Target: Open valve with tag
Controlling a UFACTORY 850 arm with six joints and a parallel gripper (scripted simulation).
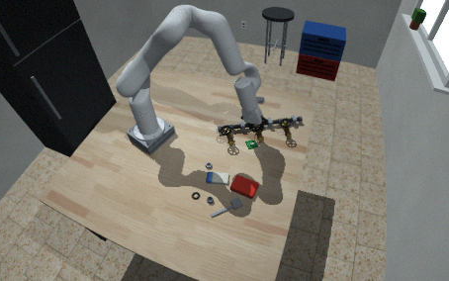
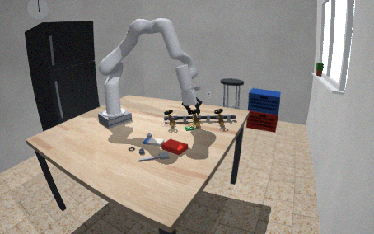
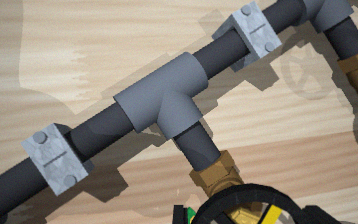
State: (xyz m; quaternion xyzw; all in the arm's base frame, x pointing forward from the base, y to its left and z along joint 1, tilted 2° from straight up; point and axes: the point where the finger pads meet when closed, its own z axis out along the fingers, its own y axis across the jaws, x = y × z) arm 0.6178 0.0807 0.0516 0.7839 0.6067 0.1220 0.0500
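My hand is 100 mm above the green tag, 50 mm to the left of it and 30 mm past it. Also, from my hand: grey scraper: 440 mm to the right, 100 mm below, 60 mm behind; red box: 330 mm to the right, 90 mm below, 10 mm behind; white block: 300 mm to the right, 150 mm behind, 100 mm below.
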